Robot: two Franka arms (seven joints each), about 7 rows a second.
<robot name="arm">
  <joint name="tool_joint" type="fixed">
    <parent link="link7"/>
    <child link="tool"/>
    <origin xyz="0 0 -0.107" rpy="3.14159 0 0"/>
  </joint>
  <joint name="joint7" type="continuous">
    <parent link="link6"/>
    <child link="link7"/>
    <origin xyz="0.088 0 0"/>
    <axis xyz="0 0 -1"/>
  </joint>
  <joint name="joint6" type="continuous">
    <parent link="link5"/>
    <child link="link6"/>
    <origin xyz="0 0 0"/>
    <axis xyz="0 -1 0"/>
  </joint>
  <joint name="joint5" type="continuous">
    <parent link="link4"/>
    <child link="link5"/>
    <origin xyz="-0.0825 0 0.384"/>
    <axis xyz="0 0 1"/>
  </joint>
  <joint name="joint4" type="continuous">
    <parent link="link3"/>
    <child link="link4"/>
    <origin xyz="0.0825 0 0"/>
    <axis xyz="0 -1 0"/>
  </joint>
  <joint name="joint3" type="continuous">
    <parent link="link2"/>
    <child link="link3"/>
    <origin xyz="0 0 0.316"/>
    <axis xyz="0 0 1"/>
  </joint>
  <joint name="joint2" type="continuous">
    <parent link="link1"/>
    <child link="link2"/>
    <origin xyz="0 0 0"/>
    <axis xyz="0 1 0"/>
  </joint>
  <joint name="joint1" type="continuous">
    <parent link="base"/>
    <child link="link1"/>
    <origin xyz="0 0 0.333"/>
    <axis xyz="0 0 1"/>
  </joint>
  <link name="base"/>
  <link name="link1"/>
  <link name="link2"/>
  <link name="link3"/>
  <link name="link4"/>
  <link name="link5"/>
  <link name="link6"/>
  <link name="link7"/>
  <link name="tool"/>
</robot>
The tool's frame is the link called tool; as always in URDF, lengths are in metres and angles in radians. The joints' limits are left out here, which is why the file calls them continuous.
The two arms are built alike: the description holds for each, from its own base.
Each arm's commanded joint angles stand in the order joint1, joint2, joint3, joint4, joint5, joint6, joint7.
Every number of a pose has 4 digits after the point.
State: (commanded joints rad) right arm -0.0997 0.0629 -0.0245 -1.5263 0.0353 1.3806 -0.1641; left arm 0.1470 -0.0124 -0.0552 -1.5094 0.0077 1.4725 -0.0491
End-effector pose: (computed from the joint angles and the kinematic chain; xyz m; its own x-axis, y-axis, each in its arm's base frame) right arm 0.5479 -0.0636 0.5958 0.9789 0.0487 -0.1987 0.0360 -0.9971 -0.0671; left arm 0.5385 0.0502 0.6515 0.9897 0.1412 -0.0241 0.1410 -0.9900 -0.0096
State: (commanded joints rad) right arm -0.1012 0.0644 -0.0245 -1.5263 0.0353 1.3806 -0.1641; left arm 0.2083 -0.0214 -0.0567 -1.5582 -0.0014 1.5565 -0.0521
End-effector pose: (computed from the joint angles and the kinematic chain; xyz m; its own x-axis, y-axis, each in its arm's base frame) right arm 0.5482 -0.0645 0.5950 0.9786 0.0473 -0.2001 0.0344 -0.9971 -0.0673; left arm 0.5406 0.0821 0.6409 0.9791 0.2022 0.0196 0.2023 -0.9793 0.0012
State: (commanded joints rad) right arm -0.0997 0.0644 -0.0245 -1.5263 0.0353 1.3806 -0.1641; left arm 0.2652 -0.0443 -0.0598 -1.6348 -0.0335 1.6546 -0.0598
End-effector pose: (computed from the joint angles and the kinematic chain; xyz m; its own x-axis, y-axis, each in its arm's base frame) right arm 0.5483 -0.0637 0.5950 0.9786 0.0487 -0.2001 0.0359 -0.9971 -0.0673; left arm 0.5380 0.1079 0.6261 0.9625 0.2643 0.0620 0.2626 -0.9643 0.0346
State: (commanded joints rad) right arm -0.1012 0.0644 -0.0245 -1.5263 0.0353 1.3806 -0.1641; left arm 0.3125 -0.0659 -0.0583 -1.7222 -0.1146 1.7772 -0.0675
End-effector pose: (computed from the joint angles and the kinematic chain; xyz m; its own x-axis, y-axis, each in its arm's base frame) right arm 0.5482 -0.0645 0.5950 0.9786 0.0473 -0.2001 0.0344 -0.9971 -0.0673; left arm 0.5365 0.1281 0.6080 0.9352 0.3361 0.1115 0.3233 -0.9389 0.1179
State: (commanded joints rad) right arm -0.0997 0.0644 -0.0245 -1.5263 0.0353 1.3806 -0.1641; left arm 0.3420 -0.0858 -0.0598 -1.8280 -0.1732 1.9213 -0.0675
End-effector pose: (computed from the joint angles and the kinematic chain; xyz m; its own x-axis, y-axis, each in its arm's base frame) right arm 0.5483 -0.0637 0.5950 0.9786 0.0487 -0.2001 0.0359 -0.9971 -0.0673; left arm 0.5352 0.1414 0.5820 0.9054 0.3925 0.1617 0.3649 -0.9142 0.1761
